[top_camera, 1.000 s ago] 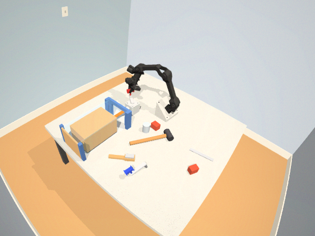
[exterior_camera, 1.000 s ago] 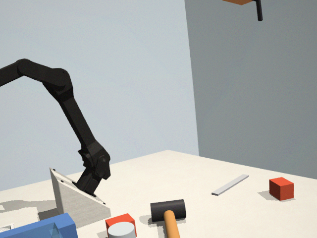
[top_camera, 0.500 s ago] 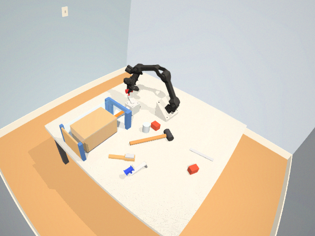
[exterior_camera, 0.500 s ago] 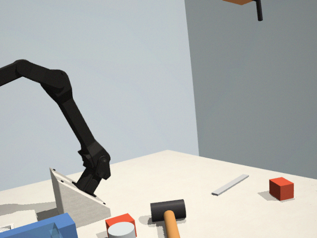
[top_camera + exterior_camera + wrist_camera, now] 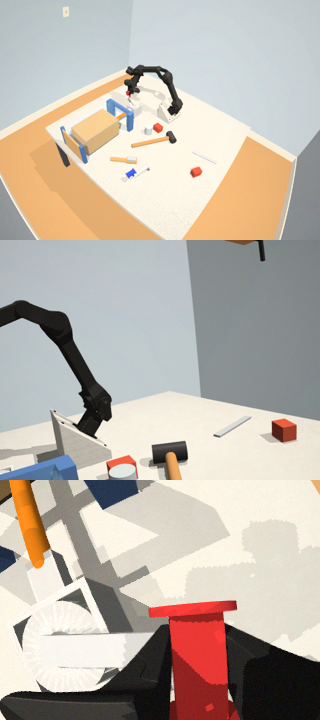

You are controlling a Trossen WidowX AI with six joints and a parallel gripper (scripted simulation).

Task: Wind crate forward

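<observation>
Now: the grey crank bar 4 cm to the left of my gripper tip and 3 cm below it. Also, from my gripper tip: grey winch 10 cm below, 9 cm to the left, 1 cm ahead; then blue frame 19 cm ahead, 9 cm to the left, 3 cm below; then red knob 1 cm to the left, 1 cm behind.
</observation>
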